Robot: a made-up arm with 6 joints. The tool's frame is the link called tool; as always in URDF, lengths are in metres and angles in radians. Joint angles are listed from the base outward.
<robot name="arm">
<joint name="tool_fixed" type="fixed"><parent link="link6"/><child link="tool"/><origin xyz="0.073 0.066 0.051" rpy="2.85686 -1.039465 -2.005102"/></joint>
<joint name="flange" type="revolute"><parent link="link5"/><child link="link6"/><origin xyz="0.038 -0.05 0.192" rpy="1.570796 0 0"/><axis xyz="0 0 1"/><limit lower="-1.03" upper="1.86"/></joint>
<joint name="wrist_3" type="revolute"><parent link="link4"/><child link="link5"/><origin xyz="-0.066 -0.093 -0.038" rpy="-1.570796 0 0"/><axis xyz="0 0 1"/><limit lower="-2" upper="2.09"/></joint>
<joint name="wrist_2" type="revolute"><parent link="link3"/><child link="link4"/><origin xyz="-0.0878 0.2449 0.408" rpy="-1.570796 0 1.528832"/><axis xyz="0 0 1"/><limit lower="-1.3" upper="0.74"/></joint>
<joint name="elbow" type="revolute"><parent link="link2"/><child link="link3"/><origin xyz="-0.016 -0.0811 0.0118" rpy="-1.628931 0.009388 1.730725"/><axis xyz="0 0 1"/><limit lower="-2.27" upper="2.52"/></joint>
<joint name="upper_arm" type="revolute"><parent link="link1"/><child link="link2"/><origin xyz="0.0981 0.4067 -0.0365" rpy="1.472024 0.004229 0.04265"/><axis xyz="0 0 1"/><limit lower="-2.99" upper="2.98"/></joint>
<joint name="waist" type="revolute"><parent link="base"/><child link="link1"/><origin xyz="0.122 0.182 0.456" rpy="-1.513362 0.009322 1.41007"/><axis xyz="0 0 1"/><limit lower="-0.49" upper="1.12"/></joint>
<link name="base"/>
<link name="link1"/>
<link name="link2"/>
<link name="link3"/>
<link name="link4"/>
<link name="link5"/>
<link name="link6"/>
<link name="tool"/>
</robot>
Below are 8 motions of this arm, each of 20 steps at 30 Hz.
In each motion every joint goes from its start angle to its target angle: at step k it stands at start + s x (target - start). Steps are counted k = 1, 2, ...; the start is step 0. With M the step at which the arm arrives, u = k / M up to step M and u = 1 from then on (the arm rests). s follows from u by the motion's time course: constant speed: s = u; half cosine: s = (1 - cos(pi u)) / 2; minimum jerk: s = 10 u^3 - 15 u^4 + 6 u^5.
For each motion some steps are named. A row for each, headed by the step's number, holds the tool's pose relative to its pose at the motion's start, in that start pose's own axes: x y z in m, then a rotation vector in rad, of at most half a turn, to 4 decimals.
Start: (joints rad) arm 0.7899 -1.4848 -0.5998 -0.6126 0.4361 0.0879
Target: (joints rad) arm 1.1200 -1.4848 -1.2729 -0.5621 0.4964 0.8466
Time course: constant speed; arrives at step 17
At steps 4, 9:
4: -0.0031 0.0031 0.0204 0.0924 0.0938 -0.1171
9: -0.0054 0.0080 0.0544 0.1996 0.1935 -0.2853

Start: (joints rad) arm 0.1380 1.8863 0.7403 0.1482 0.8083 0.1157
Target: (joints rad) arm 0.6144 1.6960 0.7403 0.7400 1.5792 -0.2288
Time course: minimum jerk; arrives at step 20
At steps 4, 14, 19, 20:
4: -0.0259 -0.0149 -0.0017 -0.0124 0.0504 -0.0472
14: -0.3975 -0.1222 0.0557 -0.0902 0.8482 -0.4608
19: -0.4701 -0.1268 0.0861 -0.0757 1.0296 -0.4898
20: -0.4706 -0.1268 0.0864 -0.0755 1.0309 -0.4899

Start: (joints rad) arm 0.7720 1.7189 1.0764 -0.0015 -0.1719 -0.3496
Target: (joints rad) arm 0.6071 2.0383 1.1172 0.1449 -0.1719 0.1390
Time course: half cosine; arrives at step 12
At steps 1, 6, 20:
1: 0.0009 0.0021 -0.0032 0.0152 0.0007 -0.0046
6: 0.0290 0.0679 -0.0813 0.4467 0.0426 -0.1265
20: 0.0619 0.1393 -0.1345 0.8886 0.1311 -0.2395

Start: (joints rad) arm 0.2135 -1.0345 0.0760 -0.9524 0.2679 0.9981
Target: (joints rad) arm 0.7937 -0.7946 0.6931 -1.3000 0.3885 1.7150
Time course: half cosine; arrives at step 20
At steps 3, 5, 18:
3: 0.0371 0.0185 -0.0041 0.0402 -0.0266 0.0390
5: 0.0972 0.0538 -0.0087 0.1099 -0.0675 0.1062
18: 0.4279 0.5259 0.0664 0.7991 -0.1696 0.7834

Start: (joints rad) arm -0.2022 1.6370 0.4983 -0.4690 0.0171 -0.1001
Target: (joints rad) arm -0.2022 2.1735 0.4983 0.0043 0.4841 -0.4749
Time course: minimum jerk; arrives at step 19
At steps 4, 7, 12, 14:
4: -0.0012 0.0120 -0.0095 0.0185 0.0379 -0.0003
7: -0.0076 0.0490 -0.0350 0.0722 0.1595 0.0107
12: -0.0360 0.1382 -0.0752 0.1927 0.4835 0.1165
14: -0.0472 0.1648 -0.0817 0.2292 0.5892 0.1736

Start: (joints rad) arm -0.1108 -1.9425 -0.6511 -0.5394 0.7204 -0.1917
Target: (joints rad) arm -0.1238 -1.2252 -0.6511 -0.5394 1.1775 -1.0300
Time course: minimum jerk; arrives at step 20
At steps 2, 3, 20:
2: 0.0012 -0.0010 0.0015 -0.0117 0.0000 0.0058
3: 0.0037 -0.0031 0.0046 -0.0364 0.0000 0.0180
20: 0.1403 0.0063 0.2535 -1.3877 -0.0280 0.6284

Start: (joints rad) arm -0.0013 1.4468 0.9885 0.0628 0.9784 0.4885
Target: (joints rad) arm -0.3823 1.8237 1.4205 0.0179 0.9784 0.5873
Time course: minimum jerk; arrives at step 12
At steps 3, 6, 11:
3: 0.0219 0.0375 -0.0188 0.0408 0.0206 0.0753
6: 0.0779 0.1936 -0.0809 0.1982 0.1081 0.3602
11: 0.0850 0.3970 -0.1326 0.3923 0.2415 0.7054

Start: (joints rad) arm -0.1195 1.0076 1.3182 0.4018 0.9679 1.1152
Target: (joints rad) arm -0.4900 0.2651 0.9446 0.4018 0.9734 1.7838
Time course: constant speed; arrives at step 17
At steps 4, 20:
4: -0.0212 0.0368 0.0297 0.1983 -0.1166 0.0248
20: -0.1373 0.0446 0.1222 1.0541 -0.3162 0.1835

